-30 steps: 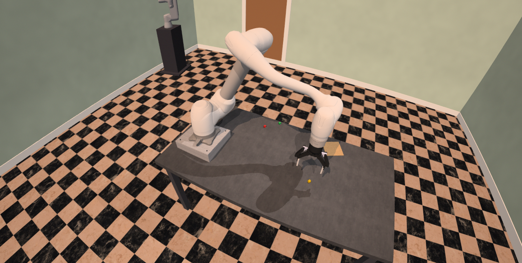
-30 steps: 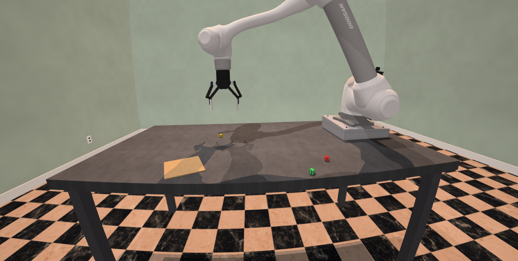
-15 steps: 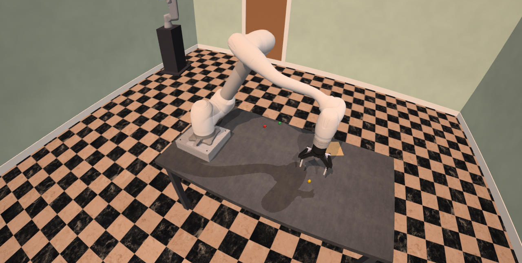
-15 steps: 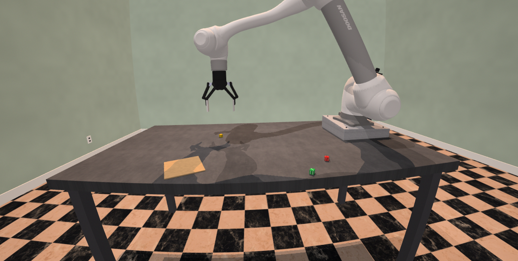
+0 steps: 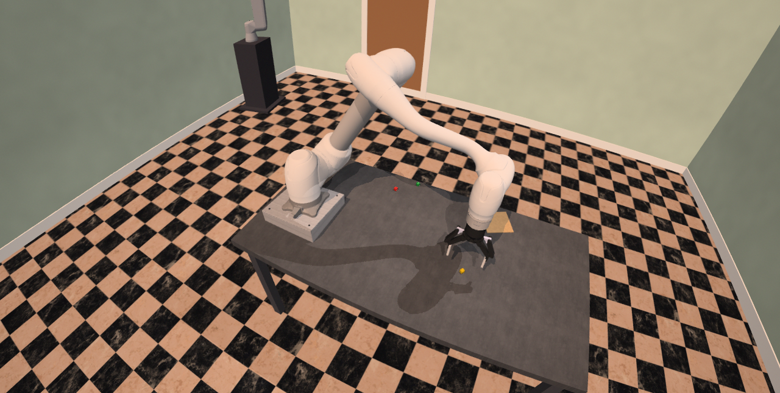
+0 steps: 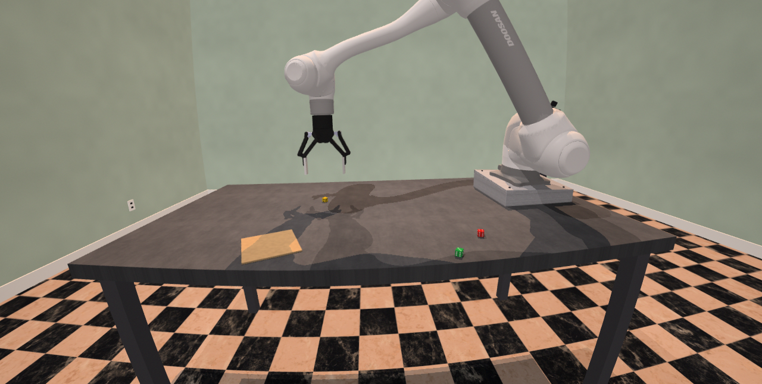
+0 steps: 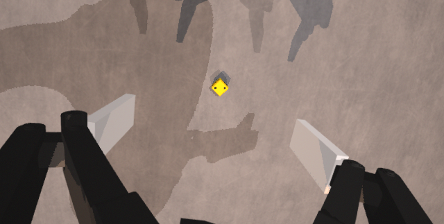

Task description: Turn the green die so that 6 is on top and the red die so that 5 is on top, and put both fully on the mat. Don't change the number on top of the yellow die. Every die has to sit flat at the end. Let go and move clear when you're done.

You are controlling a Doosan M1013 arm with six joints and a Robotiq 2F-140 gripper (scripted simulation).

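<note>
The yellow die is 110 mm below my hand, 10 mm to the left of it and 10 mm ahead of it. Round my hand: red die 440 mm to the left, 400 mm behind, 110 mm below; then orange mat 360 mm to the left, 160 mm ahead, 120 mm below; then green die 520 mm to the left, 290 mm behind, 110 mm below.
</note>
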